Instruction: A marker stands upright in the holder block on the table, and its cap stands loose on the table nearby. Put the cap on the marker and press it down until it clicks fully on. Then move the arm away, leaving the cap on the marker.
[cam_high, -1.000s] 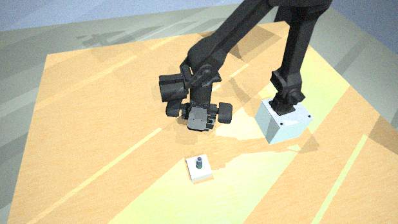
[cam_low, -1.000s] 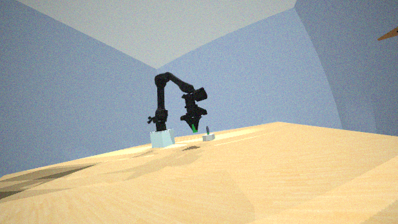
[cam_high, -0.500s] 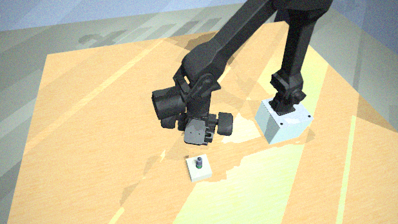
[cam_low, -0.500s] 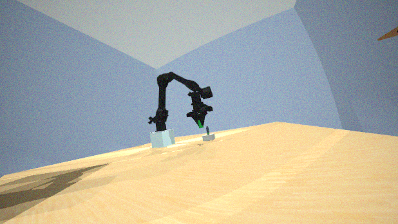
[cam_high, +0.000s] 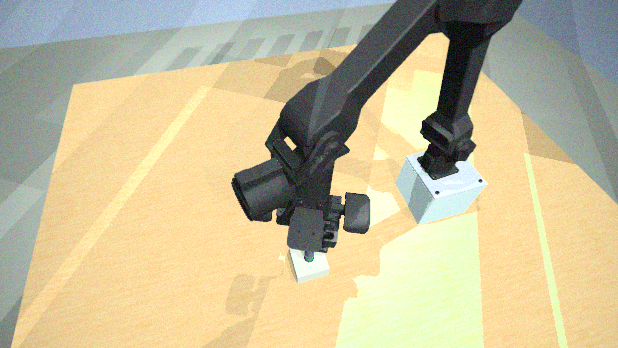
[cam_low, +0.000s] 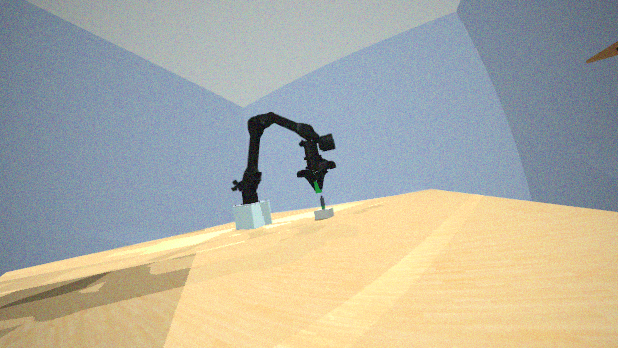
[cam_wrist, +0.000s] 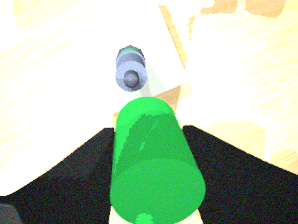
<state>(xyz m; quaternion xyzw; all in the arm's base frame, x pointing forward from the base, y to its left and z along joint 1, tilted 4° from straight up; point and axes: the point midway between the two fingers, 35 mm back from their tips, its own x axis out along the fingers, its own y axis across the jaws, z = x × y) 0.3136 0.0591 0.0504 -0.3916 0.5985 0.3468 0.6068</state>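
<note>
Now: the holder block 10 cm below my gripper tip and 2 cm to the left of it. From my gripper tip the other things lie so: green cap 1 cm above.
</note>
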